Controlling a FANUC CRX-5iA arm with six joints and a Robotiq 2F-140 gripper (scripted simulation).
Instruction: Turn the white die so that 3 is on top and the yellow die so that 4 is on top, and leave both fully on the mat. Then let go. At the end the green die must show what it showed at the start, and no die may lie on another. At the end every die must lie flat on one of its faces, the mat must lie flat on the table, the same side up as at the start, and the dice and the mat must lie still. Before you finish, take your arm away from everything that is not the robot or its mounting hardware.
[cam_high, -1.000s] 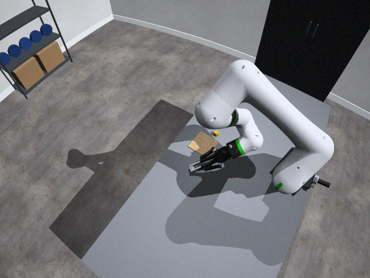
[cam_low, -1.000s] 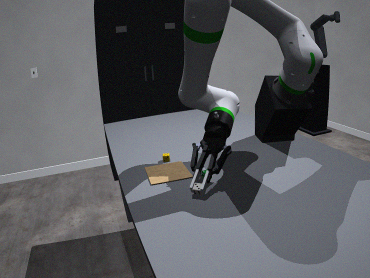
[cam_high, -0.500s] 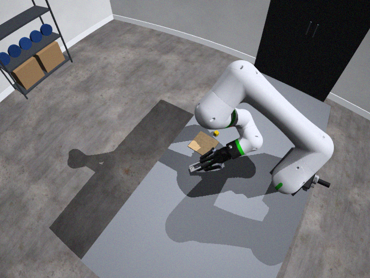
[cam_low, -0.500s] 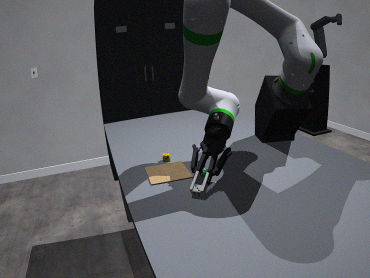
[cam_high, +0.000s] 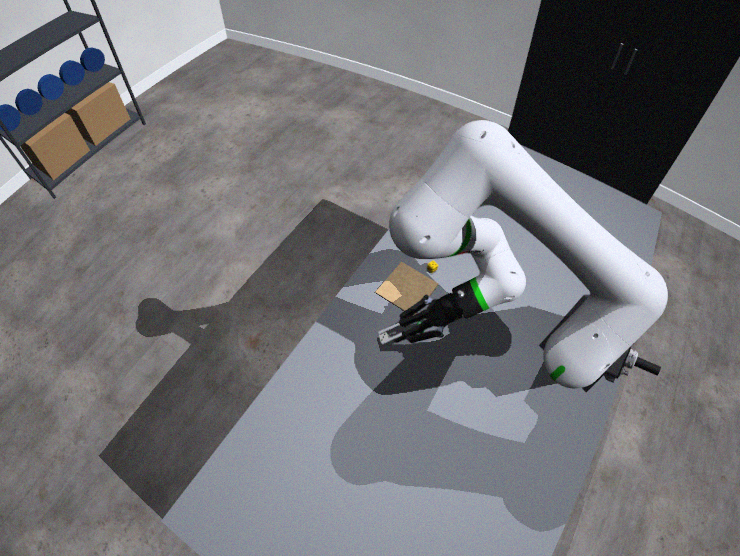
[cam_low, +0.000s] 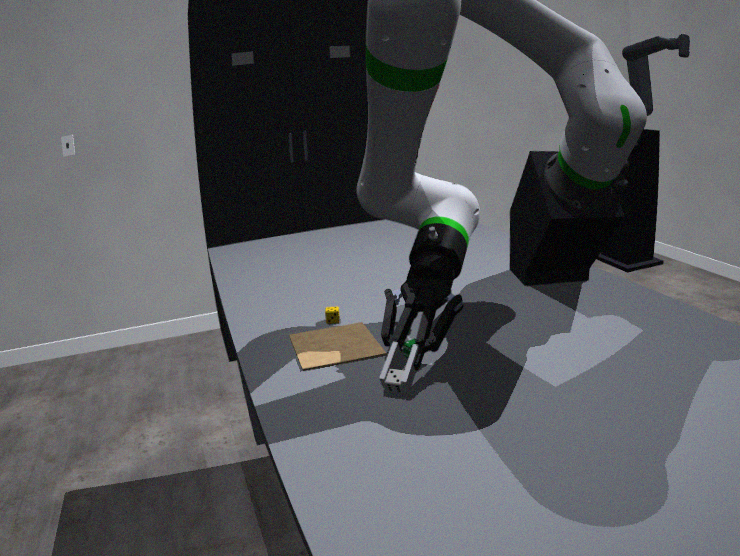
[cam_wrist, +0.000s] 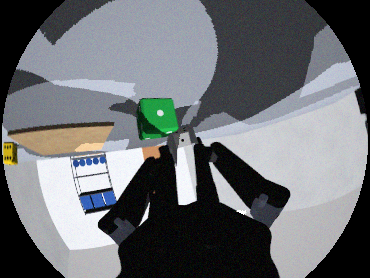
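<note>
The green die lies 7 cm to the right of my hand, 5 cm behind it and 2 cm below it. From my hand the other things lie so: white die (2 cm to the left, 1 cm below, 1 cm ahead); then tan mat (17 cm to the right, 6 cm ahead, 3 cm below); then yellow die (27 cm to the right, 4 cm ahead, 2 cm below).
</note>
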